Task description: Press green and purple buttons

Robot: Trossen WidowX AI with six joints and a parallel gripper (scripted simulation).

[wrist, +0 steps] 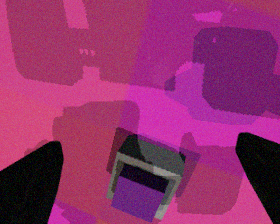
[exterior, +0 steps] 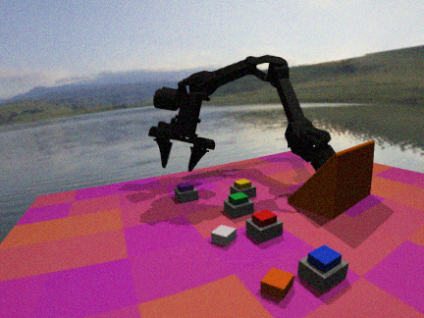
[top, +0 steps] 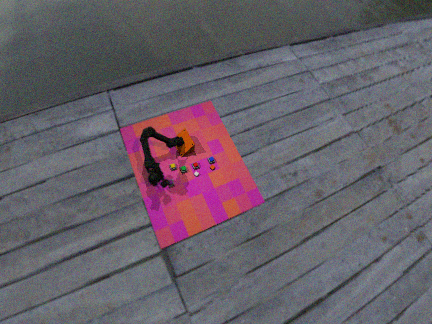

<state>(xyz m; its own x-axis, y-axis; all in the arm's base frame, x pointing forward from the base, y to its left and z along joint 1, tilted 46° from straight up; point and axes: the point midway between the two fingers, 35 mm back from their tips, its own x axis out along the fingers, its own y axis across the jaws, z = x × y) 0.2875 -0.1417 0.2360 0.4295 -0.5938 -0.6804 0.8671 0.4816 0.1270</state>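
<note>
My gripper tip is now 60 mm to the right of the purple button and 30 mm above it. The rest, counted from my gripper tip: green button (70 mm behind, 200 mm to the left, 30 mm below); grey block (290 mm to the left, 50 mm below); yellow button (130 mm behind, 130 mm to the left, 30 mm below).
</note>
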